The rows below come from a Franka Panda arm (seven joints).
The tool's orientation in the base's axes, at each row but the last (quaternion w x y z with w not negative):
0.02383, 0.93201, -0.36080, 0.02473
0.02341, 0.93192, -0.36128, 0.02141
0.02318, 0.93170, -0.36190, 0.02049
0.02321, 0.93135, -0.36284, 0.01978
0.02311, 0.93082, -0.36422, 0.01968
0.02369, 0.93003, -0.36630, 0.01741
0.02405, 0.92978, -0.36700, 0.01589
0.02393, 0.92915, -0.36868, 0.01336
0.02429, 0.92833, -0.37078, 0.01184
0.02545, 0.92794, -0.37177, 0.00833
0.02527, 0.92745, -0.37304, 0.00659
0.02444, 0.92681, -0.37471, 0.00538
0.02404, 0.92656, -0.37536, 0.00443
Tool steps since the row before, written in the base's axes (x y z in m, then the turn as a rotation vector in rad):
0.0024, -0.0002, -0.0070, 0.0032, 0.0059, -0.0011
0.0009, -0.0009, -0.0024, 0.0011, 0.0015, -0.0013
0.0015, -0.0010, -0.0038, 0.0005, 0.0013, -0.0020
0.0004, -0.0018, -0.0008, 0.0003, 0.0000, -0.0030
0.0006, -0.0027, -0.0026, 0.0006, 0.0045, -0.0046
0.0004, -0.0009, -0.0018, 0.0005, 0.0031, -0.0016
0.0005, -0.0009, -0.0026, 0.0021, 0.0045, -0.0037
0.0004, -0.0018, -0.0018, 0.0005, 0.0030, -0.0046
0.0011, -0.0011, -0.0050, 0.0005, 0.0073, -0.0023
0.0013, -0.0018, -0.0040, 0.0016, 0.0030, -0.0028
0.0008, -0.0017, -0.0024, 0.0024, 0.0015, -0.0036
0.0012, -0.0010, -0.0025, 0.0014, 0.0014, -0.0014
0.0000, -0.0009, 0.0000, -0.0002, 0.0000, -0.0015
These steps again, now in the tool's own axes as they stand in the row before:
0.0015, -0.0017, 0.0071, -0.0017, -0.0065, 0.0008
0.0011, 0.0000, 0.0025, -0.0003, -0.0019, 0.0012
0.0016, -0.0004, 0.0039, -0.0006, -0.0014, 0.0019
0.0015, 0.0010, 0.0009, 0.0001, -0.0003, 0.0030
0.0021, 0.0015, 0.0028, -0.0029, -0.0038, 0.0043
0.0008, 0.0003, 0.0019, -0.0018, -0.0027, 0.0014
0.0009, 0.0002, 0.0027, -0.0017, -0.0048, 0.0035
0.0014, 0.0010, 0.0019, -0.0019, -0.0027, 0.0044
0.0014, -0.0001, 0.0051, -0.0048, -0.0057, 0.0019
0.0020, 0.0002, 0.0041, -0.0010, -0.0034, 0.0026
0.0017, 0.0006, 0.0025, 0.0006, -0.0029, 0.0035
0.0015, -0.0002, 0.0025, 0.0000, -0.0020, 0.0013
0.0006, 0.0006, 0.0000, -0.0002, 0.0001, 0.0015

